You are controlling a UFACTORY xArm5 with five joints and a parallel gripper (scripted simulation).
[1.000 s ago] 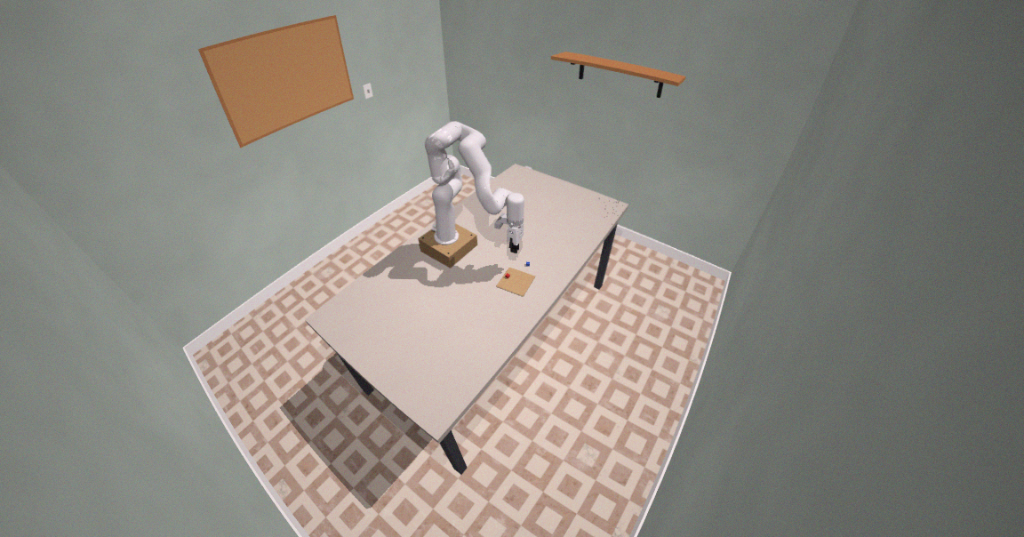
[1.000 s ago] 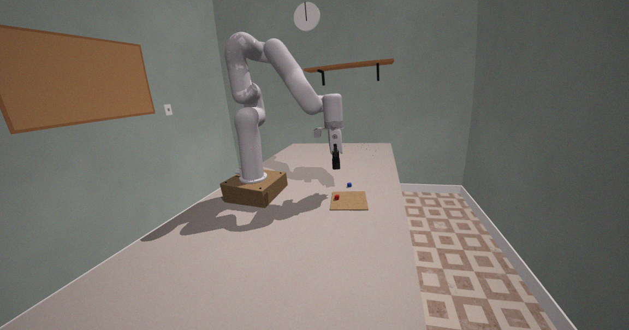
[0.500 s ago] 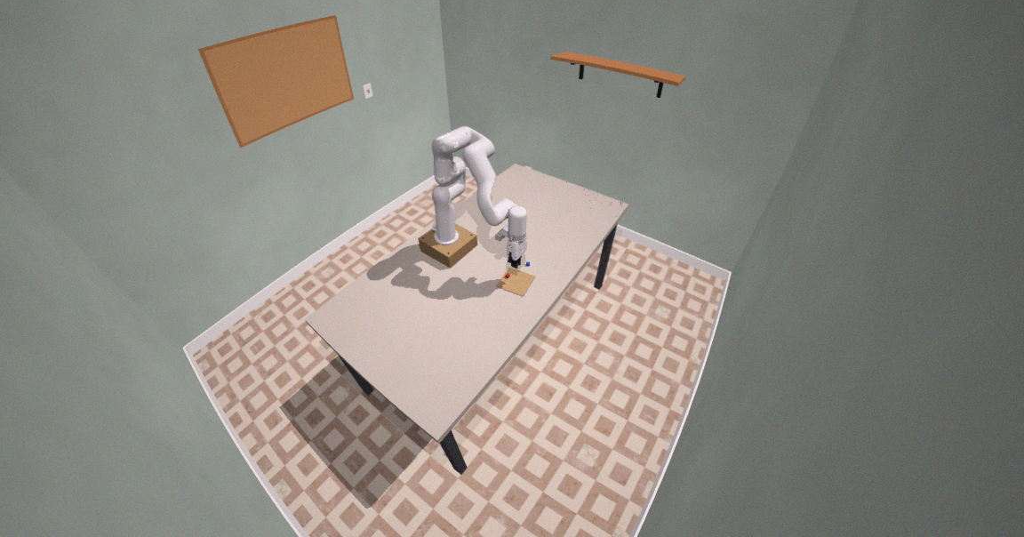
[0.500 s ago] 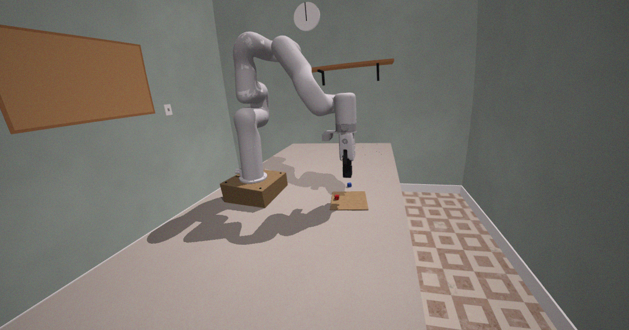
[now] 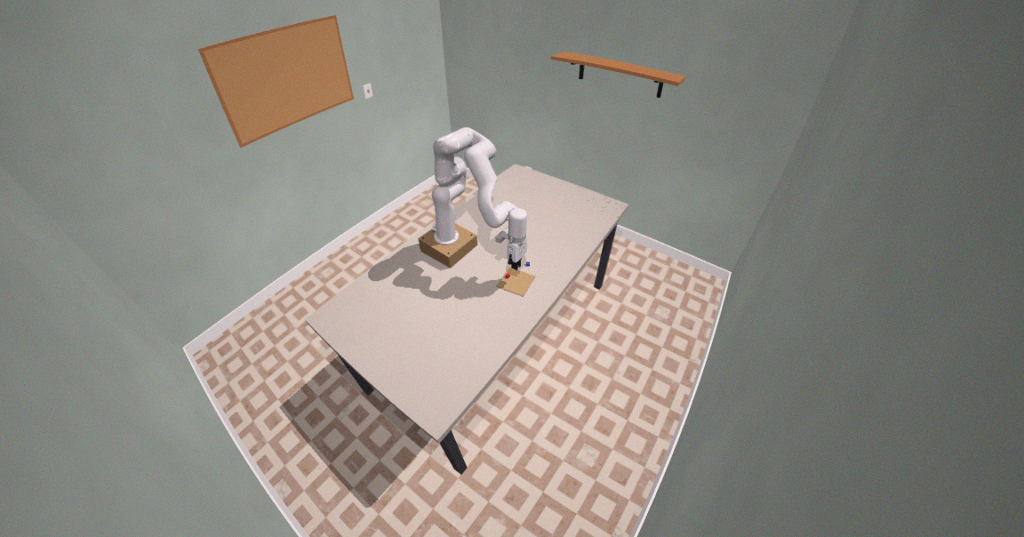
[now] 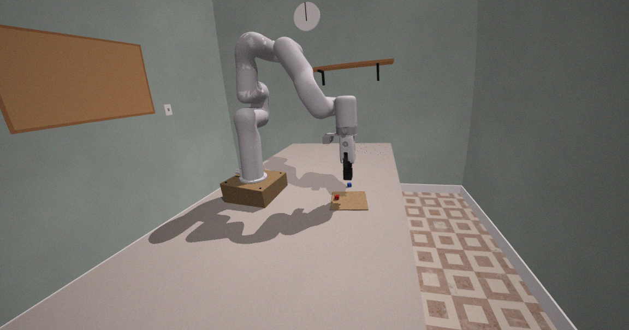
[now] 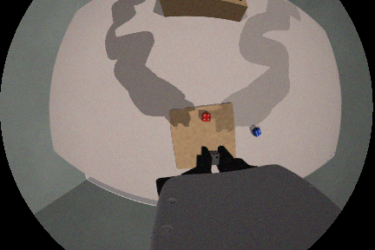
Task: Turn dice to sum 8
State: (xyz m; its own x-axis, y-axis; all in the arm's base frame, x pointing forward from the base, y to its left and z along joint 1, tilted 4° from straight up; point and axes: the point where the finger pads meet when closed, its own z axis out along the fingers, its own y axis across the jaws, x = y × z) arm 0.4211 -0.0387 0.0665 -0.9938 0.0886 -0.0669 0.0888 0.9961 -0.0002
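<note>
My hand is 110 mm above the tan mat. Round my hand: blue die 130 mm to the left, 110 mm below; white die 10 mm below; red die 50 mm behind, 100 mm below.
</note>
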